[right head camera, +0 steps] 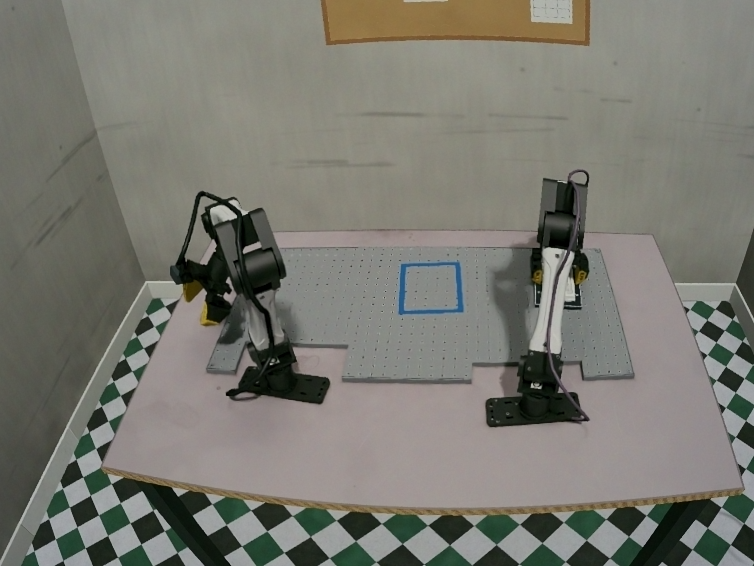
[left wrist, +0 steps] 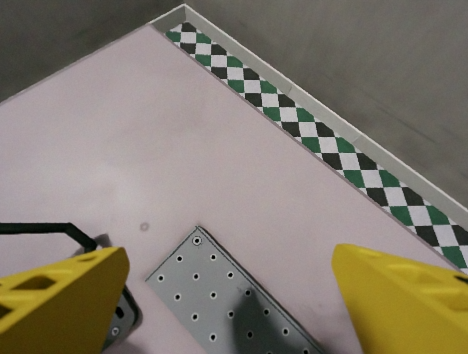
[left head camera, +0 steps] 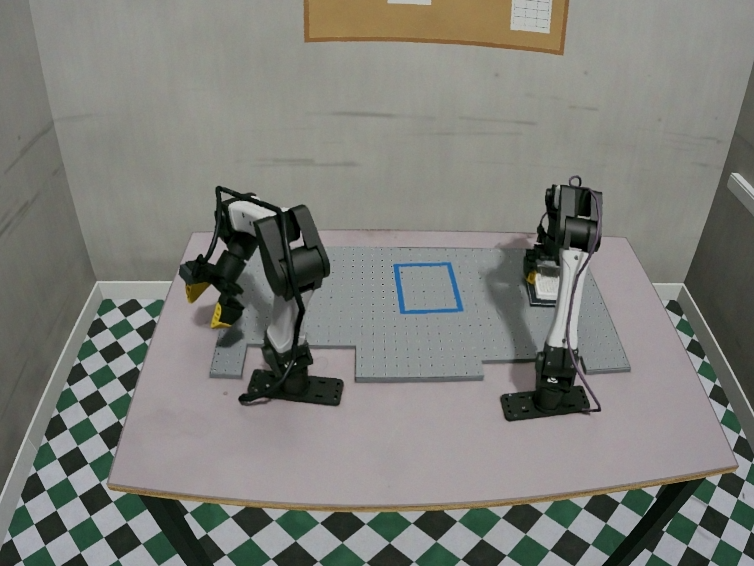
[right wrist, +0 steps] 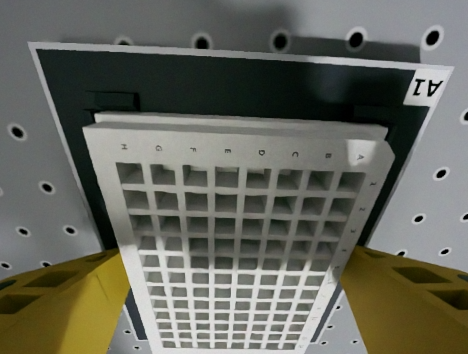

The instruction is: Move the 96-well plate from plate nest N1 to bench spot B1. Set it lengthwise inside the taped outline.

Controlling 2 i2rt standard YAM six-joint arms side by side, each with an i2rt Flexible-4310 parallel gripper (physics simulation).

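Pixels of known places: left gripper, fingertip midpoint: (right head camera: pixel 194 313) (left wrist: pixel 231 254) (left head camera: pixel 201 315); right gripper, fingertip midpoint: (left head camera: pixel 548 283) (right wrist: pixel 234 256); left arm's base, origin of the base link: (right head camera: pixel 283 386) (left head camera: pixel 295 388); right arm's base, origin of the base link: (right head camera: pixel 534 411) (left head camera: pixel 545 404).
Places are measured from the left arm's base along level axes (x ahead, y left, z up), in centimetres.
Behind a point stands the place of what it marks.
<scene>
The white 96-well plate (left head camera: pixel 539 287) @(x 36.9, y -54.8, z 3.4 cm) (right wrist: pixel 230 219) @(x 42.7, y -57.5, z 3.1 cm) lies flat in the dark nest (left head camera: pixel 540 303) @(x 31.7, y -54.7, z 2.5 cm) (right wrist: pixel 215 80) @(x 47.2, y -56.7, z 2.5 cm), its lettered end showing in the right wrist view. My right gripper (right head camera: pixel 559 276) @(x 40.1, y -57.9, z 2.5 cm) (right wrist: pixel 234 256) @(x 40.1, y -57.9, z 2.5 cm) is lowered over the plate, one yellow finger at each long side. It looks open; the fingertips are partly hidden by the plate's edges. The right arm covers part of the plate in both head views. The blue taped outline (left head camera: pixel 431 311) @(x 27.0, y -27.3, z 1.3 cm) (right head camera: pixel 431 312) @(x 26.9, y -27.6, z 1.3 cm) is at the middle of the board, with bare board inside. My left gripper (left head camera: pixel 205 304) @(x 4.0, y 20.2, z 14.8 cm) (right head camera: pixel 199 302) @(x 4.0, y 20.2, z 14.8 cm) (left wrist: pixel 231 254) @(x 4.0, y 20.2, z 14.8 cm) is open and empty, above the table's left side.
The grey perforated board (left head camera: pixel 420 365) @(x 9.1, y -25.7, z 1.3 cm) (right head camera: pixel 408 366) @(x 9.2, y -25.8, z 1.3 cm) (left wrist: pixel 196 295) @(x 5.4, y 15.5, z 1.3 cm) lies on the pink table (left head camera: pixel 395 438) @(x -10.4, y -22.2, z 0.0 cm) (right head camera: pixel 389 438) @(x -9.6, y -25.8, z 0.0 cm) (left wrist: pixel 150 150) @(x -12.1, y 20.7, z 0.0 cm). The outline lies between the two arms. The nest's corner carries an A1 label (right wrist: pixel 426 87) @(x 47.6, y -63.0, z 2.5 cm). A wall stands behind the table.
</scene>
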